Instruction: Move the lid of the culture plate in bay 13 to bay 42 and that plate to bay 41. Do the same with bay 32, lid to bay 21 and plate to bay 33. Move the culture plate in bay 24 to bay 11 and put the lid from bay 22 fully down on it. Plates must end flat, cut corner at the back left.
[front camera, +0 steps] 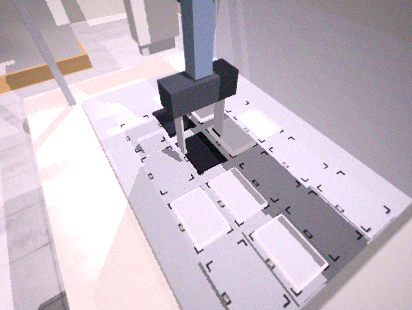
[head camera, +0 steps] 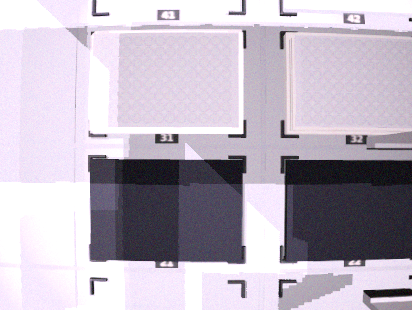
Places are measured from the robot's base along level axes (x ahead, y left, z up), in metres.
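Where they show: gripper, fingertip midpoint: (front camera: 200, 141) (head camera: 389, 220); robot's base, link origin: (front camera: 121, 125).
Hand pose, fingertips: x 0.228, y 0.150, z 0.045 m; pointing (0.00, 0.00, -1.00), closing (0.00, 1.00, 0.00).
Observation:
Each offset is from my fingertips to the top centre of the thing. "pt": to the spot under its first point. Level surfaces: height alone.
My gripper (front camera: 200, 144) (head camera: 391, 222) is open and empty above bay 22, one jaw on each long side. Below it a dark flat lid @(0.000 m left, 0.000 m ahead, 0.037 m down) (front camera: 205, 154) (head camera: 350, 215) lies in bay 22. Another dark flat piece @(0.000 m left, 0.164 m back, 0.037 m down) (front camera: 170, 121) (head camera: 165, 215) lies in bay 21. The bay 32 plate @(0.107 m left, 0.000 m ahead, 0.031 m down) (front camera: 234, 138) (head camera: 355, 85) lies flat and shows round wells; whether it is lidded is unclear. A bright white rectangular piece @(0.214 m left, 0.000 m ahead, 0.037 m down) (front camera: 260, 123) lies in bay 42 in the front view. White plates lie in bay 13 @(pt 0.110 m right, 0.174 m ahead, 0.031 m down) (front camera: 200, 218) and bay 24 @(pt 0.007 m right, 0.334 m ahead, 0.016 m down) (front camera: 289, 252); their lids cannot be told apart.
A well plate @(0.107 m left, 0.164 m back, 0.031 m down) (front camera: 202, 113) (head camera: 175, 80) lies in bay 31, beside the bay 32 plate. Another white plate @(0.000 m left, 0.164 m ahead, 0.031 m down) (front camera: 236, 195) lies in bay 23, between bays 13 and 33. Black corner marks outline the bays on the pale deck @(0.045 m down) (front camera: 125, 175). Shadows cross several bays.

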